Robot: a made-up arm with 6 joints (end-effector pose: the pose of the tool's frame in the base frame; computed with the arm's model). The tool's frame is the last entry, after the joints. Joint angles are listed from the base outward.
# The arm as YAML. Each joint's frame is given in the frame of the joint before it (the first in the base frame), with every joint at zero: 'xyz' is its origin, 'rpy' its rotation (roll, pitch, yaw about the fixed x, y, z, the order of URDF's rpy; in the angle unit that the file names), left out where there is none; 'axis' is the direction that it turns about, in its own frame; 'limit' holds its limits. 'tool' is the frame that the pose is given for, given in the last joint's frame.
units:
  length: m
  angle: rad
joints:
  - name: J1
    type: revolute
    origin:
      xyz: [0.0, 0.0, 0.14]
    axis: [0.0, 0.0, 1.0]
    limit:
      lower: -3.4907
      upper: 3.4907
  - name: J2
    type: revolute
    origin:
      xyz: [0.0, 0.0, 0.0]
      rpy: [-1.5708, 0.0, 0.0]
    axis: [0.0, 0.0, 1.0]
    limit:
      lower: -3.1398
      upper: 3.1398
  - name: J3
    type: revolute
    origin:
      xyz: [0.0, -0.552, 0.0]
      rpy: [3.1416, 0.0, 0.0]
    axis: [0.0, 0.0, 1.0]
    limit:
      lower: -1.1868
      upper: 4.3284
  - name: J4
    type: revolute
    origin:
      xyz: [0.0, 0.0, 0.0]
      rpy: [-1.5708, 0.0, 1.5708]
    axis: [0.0, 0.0, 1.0]
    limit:
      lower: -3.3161
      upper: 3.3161
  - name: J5
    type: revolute
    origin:
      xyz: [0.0, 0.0, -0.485]
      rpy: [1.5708, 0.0, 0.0]
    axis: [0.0, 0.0, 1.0]
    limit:
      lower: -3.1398
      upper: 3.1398
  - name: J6
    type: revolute
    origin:
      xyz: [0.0, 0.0, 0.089]
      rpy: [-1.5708, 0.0, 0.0]
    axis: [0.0, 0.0, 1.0]
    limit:
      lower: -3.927
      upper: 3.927
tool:
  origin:
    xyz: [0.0, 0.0, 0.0]
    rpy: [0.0, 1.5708, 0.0]
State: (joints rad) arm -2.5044 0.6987 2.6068 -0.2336 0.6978 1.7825
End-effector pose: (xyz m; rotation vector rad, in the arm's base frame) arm -0.2235 -0.0577 1.0271 1.5479 0.1574 1.0416
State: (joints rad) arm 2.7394 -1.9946 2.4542 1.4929 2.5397 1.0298
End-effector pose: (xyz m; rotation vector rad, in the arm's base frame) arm 0.5032 -0.2065 -0.5784 -1.3591 0.2704 -2.3817
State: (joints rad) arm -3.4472 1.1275 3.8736 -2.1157 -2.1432 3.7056
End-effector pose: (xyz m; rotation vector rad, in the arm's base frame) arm -0.0906 -0.0198 0.6339 1.2771 -0.9542 -2.2903
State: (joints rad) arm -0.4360 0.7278 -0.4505 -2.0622 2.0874 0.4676
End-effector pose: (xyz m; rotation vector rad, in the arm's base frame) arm 0.4530 -0.1647 0.0740 -0.4377 0.0376 -2.6307
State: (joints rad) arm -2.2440 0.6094 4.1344 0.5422 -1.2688 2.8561
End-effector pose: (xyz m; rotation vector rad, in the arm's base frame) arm 0.0131 0.1387 0.3686 0.2568 -0.8209 1.3724
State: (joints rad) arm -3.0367 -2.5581 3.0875 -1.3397 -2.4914 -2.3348
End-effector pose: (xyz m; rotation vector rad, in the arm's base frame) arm -0.0360 0.0167 -0.6790 -1.8309 0.2625 -0.7426
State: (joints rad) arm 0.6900 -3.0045 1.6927 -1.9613 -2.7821 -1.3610
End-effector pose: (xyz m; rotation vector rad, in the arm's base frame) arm -0.1489 -0.0790 -0.8905 -0.2109 -1.6297 0.3556
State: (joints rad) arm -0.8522 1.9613 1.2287 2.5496 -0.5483 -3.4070
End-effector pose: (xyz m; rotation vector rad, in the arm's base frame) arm 0.6509 -0.6320 -0.3576 0.7685 -0.1951 -1.1894
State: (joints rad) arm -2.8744 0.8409 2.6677 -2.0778 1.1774 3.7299
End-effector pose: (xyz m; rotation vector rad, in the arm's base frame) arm -0.3395 -0.1377 0.9970 0.3733 -0.6219 2.0709
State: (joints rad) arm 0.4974 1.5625 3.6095 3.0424 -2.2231 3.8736
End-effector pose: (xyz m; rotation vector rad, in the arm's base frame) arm 0.2406 0.2314 0.5716 -1.0760 1.7882 1.0546
